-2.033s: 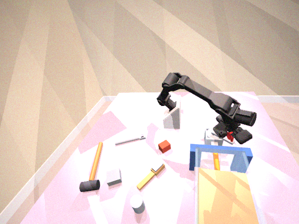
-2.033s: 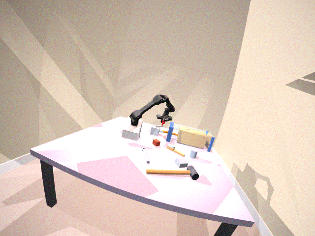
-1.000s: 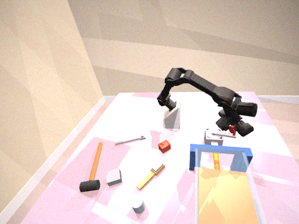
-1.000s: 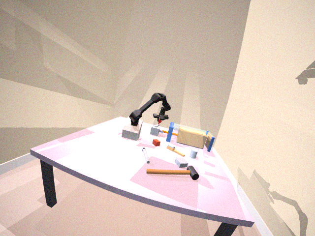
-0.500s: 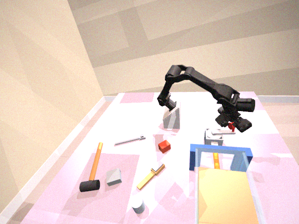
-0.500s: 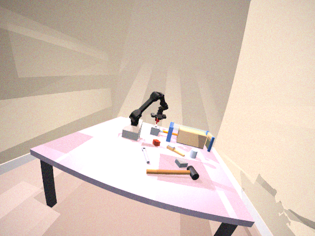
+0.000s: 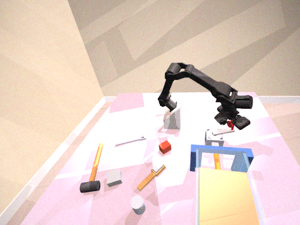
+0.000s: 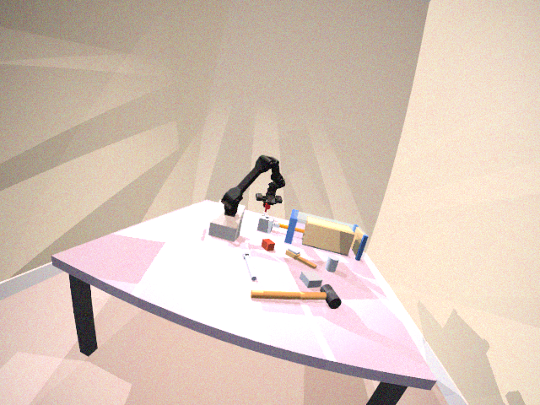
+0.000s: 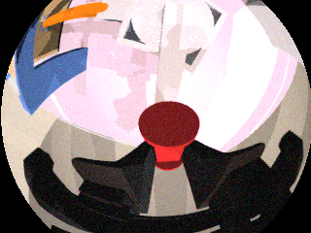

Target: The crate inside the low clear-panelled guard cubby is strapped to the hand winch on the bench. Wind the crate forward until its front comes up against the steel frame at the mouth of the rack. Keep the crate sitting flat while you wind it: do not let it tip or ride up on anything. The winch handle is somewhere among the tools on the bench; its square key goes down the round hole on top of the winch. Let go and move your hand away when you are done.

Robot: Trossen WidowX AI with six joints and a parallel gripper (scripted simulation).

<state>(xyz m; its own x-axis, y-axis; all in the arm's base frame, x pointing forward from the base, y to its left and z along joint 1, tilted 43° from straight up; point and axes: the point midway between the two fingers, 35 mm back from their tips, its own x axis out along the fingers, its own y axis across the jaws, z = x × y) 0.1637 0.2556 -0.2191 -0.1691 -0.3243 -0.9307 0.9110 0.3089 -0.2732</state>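
My gripper tip is 20 mm short of the crank handle, 50 mm to the left of it and 30 mm above it. From my gripper tip the other things lie so: grey winch 20 mm ahead, 120 mm to the right, 100 mm below; then frame 190 mm ahead, 120 mm to the right, 30 mm below; then red knob 10 mm ahead, 10 mm to the right.
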